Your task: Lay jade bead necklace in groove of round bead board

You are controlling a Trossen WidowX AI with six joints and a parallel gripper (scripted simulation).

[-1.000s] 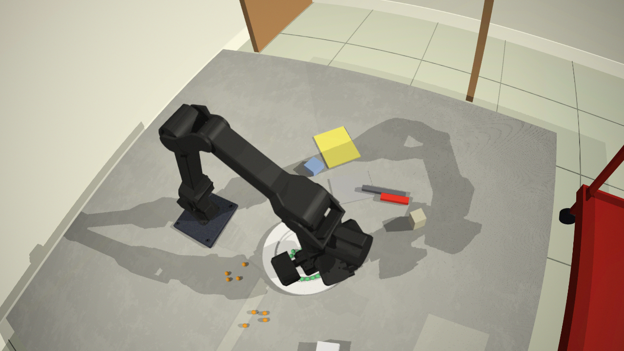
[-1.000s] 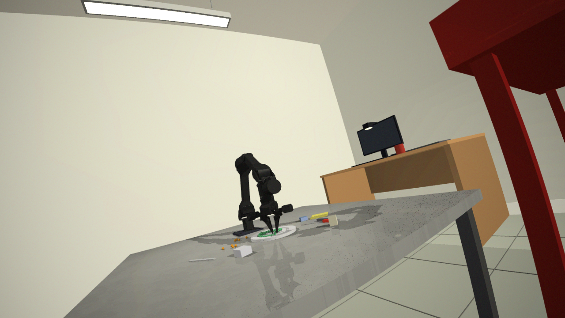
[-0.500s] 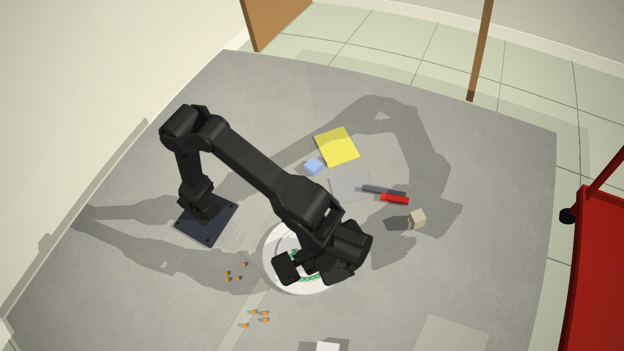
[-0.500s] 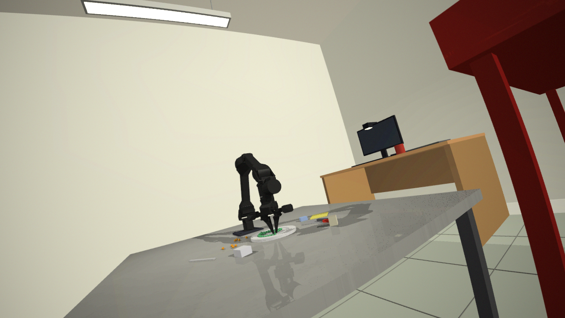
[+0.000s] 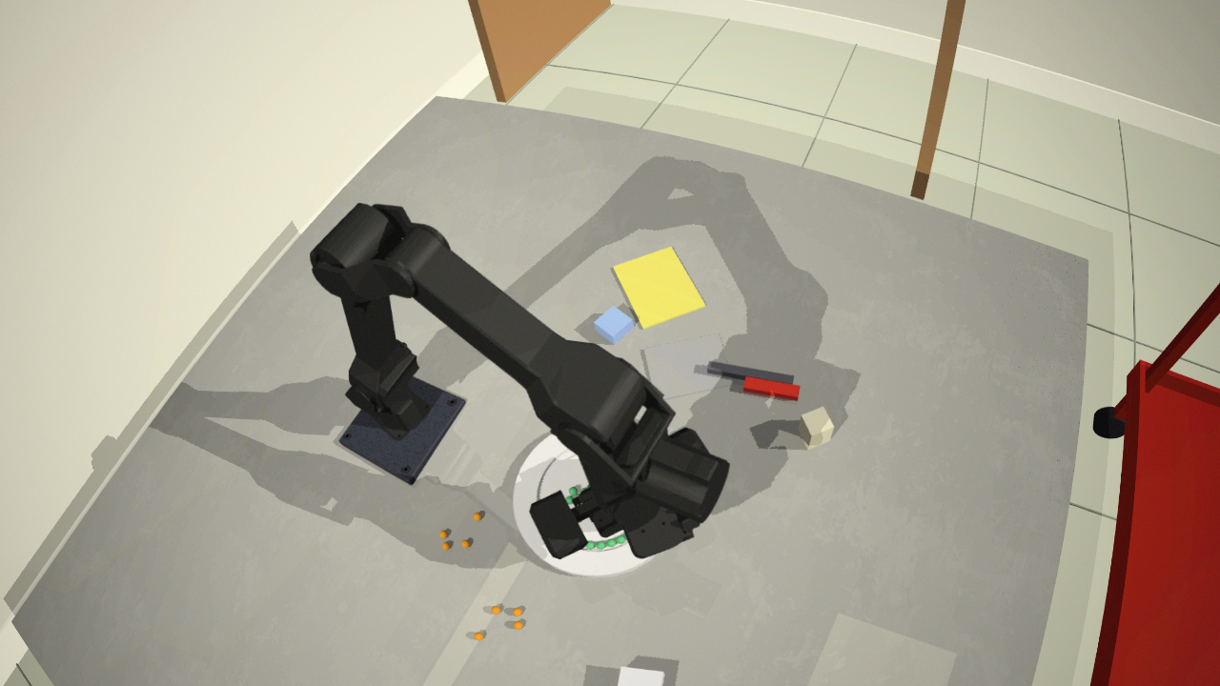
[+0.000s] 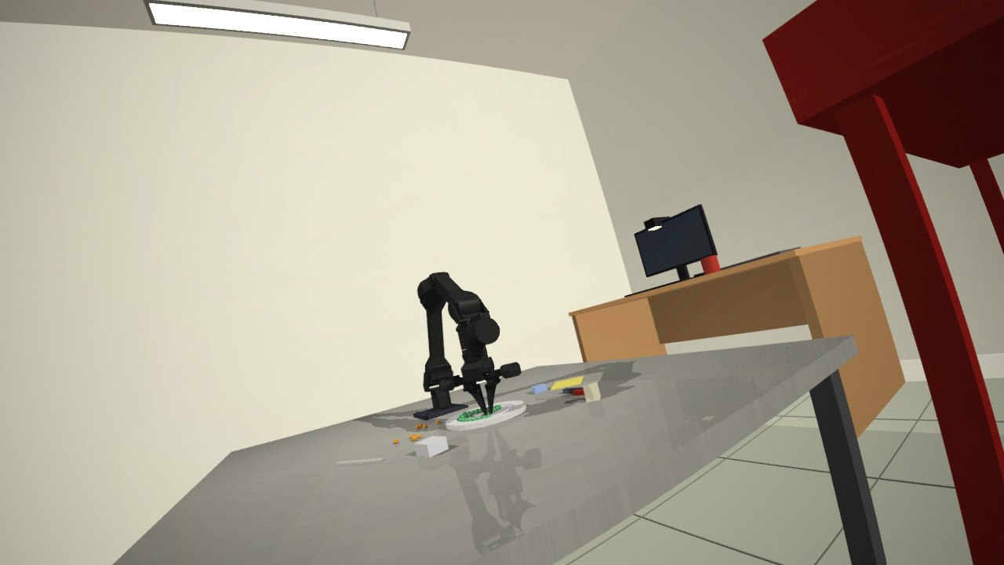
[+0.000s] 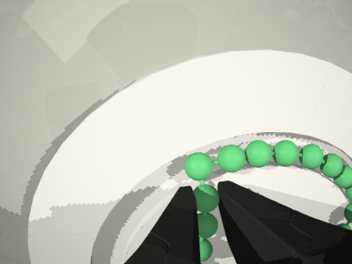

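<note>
My gripper tip is 60 mm past the inner disc, 10 mm to the right of it and 10 mm above it. Round my gripper tip: grey sheet (210 mm to the left, 70 mm behind, 20 mm below); then red bar (240 mm to the left, 20 mm ahead, 10 mm below); then bead board (60 mm behind, 10 mm to the left, 10 mm below).
</note>
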